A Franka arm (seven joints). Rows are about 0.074 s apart.
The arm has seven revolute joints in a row. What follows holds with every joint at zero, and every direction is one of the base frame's.
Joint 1 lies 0.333 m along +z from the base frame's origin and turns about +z.
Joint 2 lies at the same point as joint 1 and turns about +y.
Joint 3 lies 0.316 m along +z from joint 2 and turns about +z.
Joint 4 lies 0.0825 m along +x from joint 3 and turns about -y.
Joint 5 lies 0.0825 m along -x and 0.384 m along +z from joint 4 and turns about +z.
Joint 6 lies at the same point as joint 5 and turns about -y.
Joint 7 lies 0.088 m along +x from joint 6 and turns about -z.
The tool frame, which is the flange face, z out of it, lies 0.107 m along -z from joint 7; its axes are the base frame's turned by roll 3.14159, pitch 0 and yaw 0 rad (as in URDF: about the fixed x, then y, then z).
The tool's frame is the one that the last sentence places.
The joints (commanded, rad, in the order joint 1, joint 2, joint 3, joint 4, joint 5, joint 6, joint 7), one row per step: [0.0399, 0.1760, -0.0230, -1.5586, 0.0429, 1.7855, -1.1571]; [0.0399, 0.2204, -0.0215, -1.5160, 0.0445, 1.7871, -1.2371]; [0.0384, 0.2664, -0.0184, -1.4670, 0.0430, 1.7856, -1.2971]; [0.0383, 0.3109, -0.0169, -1.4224, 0.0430, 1.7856, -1.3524]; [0.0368, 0.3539, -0.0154, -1.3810, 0.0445, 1.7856, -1.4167]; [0.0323, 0.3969, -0.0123, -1.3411, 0.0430, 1.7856, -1.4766]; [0.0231, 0.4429, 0.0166, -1.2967, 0.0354, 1.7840, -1.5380]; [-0.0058, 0.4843, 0.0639, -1.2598, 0.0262, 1.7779, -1.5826]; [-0.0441, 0.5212, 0.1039, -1.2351, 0.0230, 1.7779, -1.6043]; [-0.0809, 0.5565, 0.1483, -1.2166, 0.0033, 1.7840, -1.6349]
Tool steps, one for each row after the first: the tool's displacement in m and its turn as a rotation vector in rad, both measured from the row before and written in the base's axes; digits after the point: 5 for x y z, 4 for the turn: [0.01301, 0.00152, -0.00707, -0.0031, -0.0029, 0.0812]; [0.01326, 0.00125, -0.00588, -0.0046, -0.0039, 0.0619]; [0.01241, 0.00132, -0.00747, -0.0032, -0.0022, 0.0567]; [0.01155, 0.00047, -0.00856, -0.0020, -0.0009, 0.0641]; [0.01111, -0.00099, -0.00980, -0.0039, 0.0008, 0.0586]; [0.01108, 0.00951, -0.01028, 0.0015, 0.0008, 0.0798]; [0.00881, 0.00510, -0.01113, 0.0115, 0.0081, 0.0591]; [0.00771, -0.00590, -0.01321, 0.0177, 0.0101, 0.0180]; [0.00698, -0.00457, -0.01419, 0.0062, 0.0058, 0.0339]
